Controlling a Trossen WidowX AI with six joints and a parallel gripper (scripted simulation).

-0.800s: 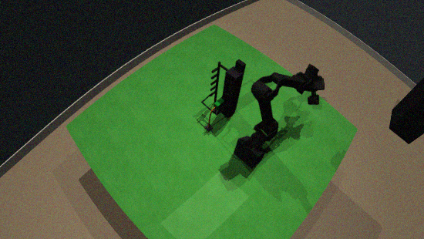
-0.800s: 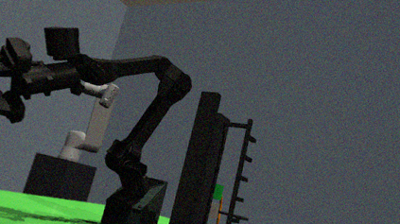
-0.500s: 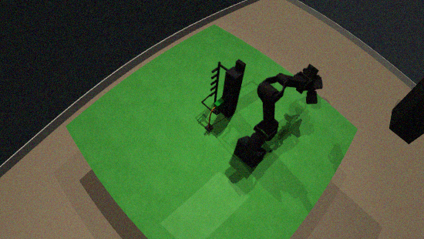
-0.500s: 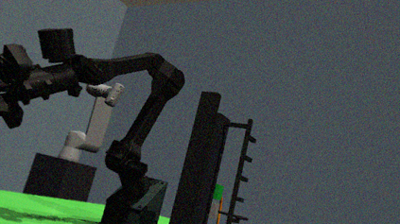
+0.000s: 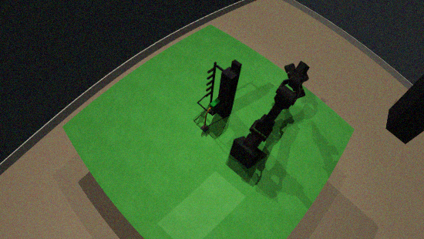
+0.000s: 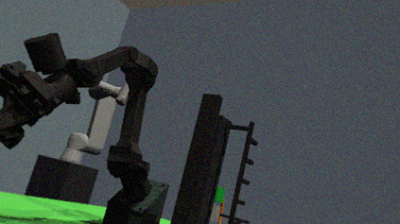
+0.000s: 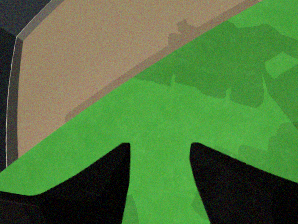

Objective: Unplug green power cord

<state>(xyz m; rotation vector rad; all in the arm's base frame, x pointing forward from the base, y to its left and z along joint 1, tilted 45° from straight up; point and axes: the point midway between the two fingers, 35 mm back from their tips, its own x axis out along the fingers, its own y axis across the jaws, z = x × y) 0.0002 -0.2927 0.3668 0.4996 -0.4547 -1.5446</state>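
Right now my gripper tip is 420 mm to the right of the green plug, 250 mm short of it and 20 mm below it.
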